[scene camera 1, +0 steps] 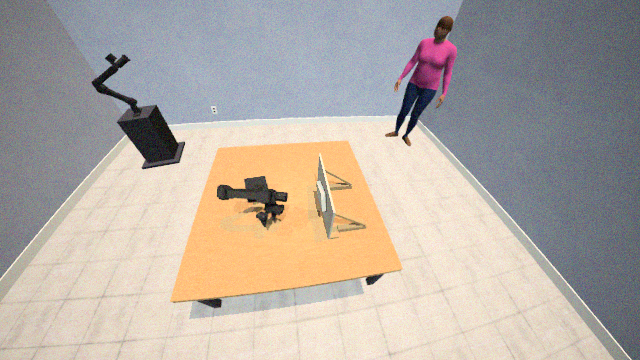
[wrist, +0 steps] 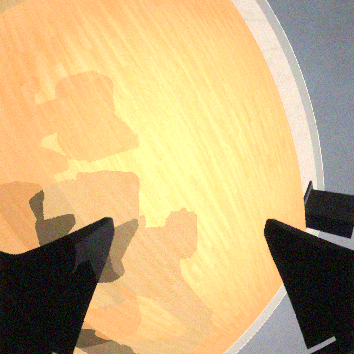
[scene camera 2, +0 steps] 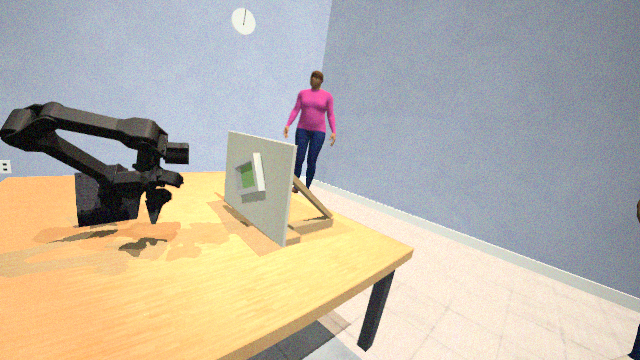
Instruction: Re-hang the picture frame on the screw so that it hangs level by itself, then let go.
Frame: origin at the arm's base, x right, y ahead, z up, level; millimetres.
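Seen in the pictures: gripper, between the fingertips: (scene camera 1: pixel 269 224) (wrist: pixel 191 227) (scene camera 2: pixel 144 222); arm's base, origin of its link: (scene camera 1: pixel 259 190) (scene camera 2: pixel 110 196).
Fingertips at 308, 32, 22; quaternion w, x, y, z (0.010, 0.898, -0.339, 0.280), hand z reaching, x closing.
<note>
Offsets run from my fingertips to a thing's middle, as dx, dy, dz. "pt": to the spot under its first point. Level surfaces: height alone.
The picture frame @[-71, +354, +74] (scene camera 1: pixel 321 196) (scene camera 2: pixel 259 172), white-rimmed with a green picture, is on the front face of an upright grey board (scene camera 1: pixel 322 172) (scene camera 2: pixel 275 212). In scene camera 2 it looks rotated, its sides not parallel to the board's side edges. The screw does not show, so how the frame bears on it cannot be told. My gripper (scene camera 1: pixel 270 222) (scene camera 2: pixel 154 218) (wrist: pixel 191 227) is open with nothing between its fingers. It points down above the table, apart from the board and on the side that the frame faces. The frame does not show in the wrist view.
Wooden braces @[pt +113, +521, -61] (scene camera 1: pixel 352 223) (scene camera 2: pixel 312 200) support the board from behind on the wooden table @[dz -100] (scene camera 1: pixel 280 265) (scene camera 2: pixel 200 310). The arm's dark base (scene camera 2: pixel 95 200) stands behind the gripper. A person in pink (scene camera 1: pixel 431 65) (scene camera 2: pixel 315 110) stands on the floor beyond the table. Another arm on a black pedestal (scene camera 1: pixel 150 135) stands at the far left.
</note>
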